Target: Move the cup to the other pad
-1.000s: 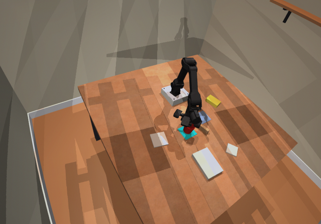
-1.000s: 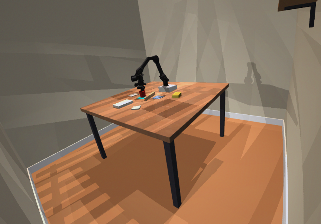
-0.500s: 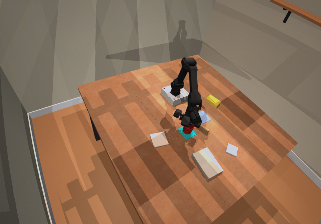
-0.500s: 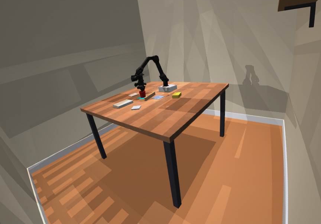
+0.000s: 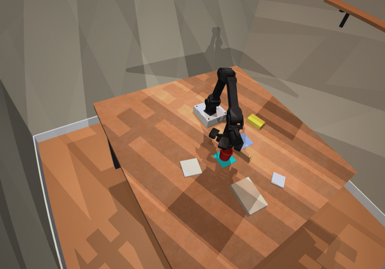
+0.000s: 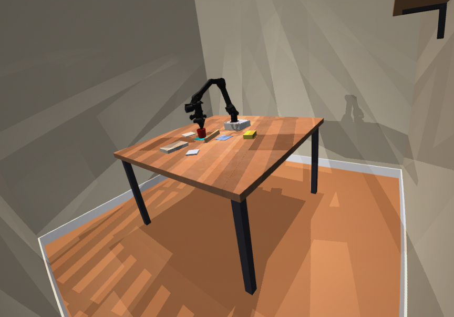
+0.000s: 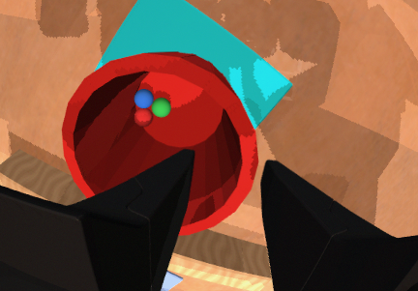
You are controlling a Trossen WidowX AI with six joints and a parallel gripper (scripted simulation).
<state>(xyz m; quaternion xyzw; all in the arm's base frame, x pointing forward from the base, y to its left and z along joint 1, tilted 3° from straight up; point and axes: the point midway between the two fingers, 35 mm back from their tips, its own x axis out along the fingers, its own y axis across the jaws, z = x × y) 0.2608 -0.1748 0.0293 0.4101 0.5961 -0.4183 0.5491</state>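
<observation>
Now: gripper tip 30 mm short of the red cup, 30 mm above it and 10 mm to the right of it. The rest, counted from my gripper tip: green marble (50 mm below, 30 mm ahead, 10 mm to the left); blue marble (50 mm below, 50 mm ahead, 10 mm to the left); red marble (50 mm below, 40 mm ahead, 20 mm to the left).
</observation>
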